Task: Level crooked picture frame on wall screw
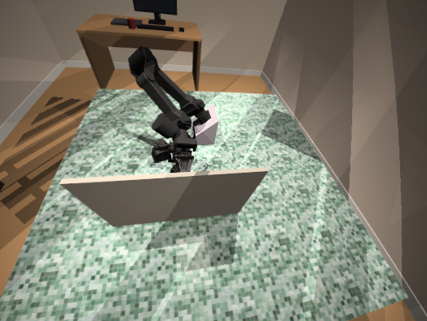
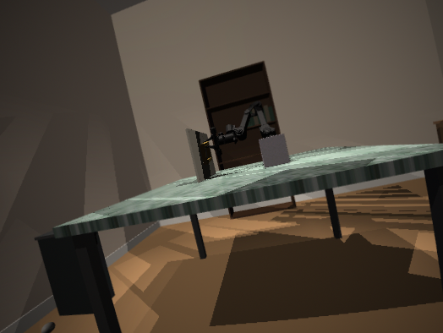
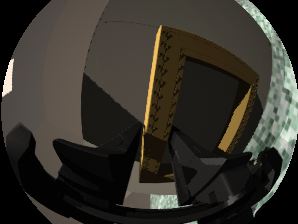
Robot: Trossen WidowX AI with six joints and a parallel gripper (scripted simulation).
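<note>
Now: gripper tip 10 mm short of the gold picture frame, 10 mm to the left of it and 50 mm above it. Also, from my gripper tip: grey wall panel 20 mm ahead, 20 mm to the right, 60 mm below.
</note>
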